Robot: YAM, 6 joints.
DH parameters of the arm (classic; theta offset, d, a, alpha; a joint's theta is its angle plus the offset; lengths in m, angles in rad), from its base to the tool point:
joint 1: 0 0.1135 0.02 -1.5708
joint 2: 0 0 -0.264 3.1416
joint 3: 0.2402 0 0.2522 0
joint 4: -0.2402 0 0.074 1.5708
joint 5: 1.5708 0 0 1.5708
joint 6: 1.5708 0.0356 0 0
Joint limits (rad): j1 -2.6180..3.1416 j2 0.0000..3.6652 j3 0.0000..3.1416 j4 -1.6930..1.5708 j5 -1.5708..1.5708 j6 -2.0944..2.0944
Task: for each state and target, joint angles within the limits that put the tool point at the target. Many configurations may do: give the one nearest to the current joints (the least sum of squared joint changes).
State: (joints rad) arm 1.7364 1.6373 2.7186 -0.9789 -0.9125 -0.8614
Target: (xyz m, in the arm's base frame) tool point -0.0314 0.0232 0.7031
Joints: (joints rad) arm 1.7775 1.4937 2.9538 -0.5722 -0.8176 -0.8614
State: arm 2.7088 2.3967 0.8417 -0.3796 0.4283 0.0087
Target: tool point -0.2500 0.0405 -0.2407
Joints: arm 3.0277 3.1430 1.3485 -0.1093 0.3385 0.0087
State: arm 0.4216 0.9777 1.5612 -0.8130 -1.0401 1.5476
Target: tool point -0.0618 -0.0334 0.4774
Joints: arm 0.9108 0.4297 1.5176 -0.9923 -0.9210 1.5476
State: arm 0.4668 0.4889 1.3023 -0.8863 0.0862 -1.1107
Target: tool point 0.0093 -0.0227 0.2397
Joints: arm 0.4172 0.0528 0.6274 -1.3693 0.7598 -1.1107
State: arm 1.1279 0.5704 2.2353 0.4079 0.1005 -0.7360
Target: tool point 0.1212 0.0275 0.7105
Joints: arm 0.2960 1.4607 2.3757 0.3646 0.2571 -0.7360
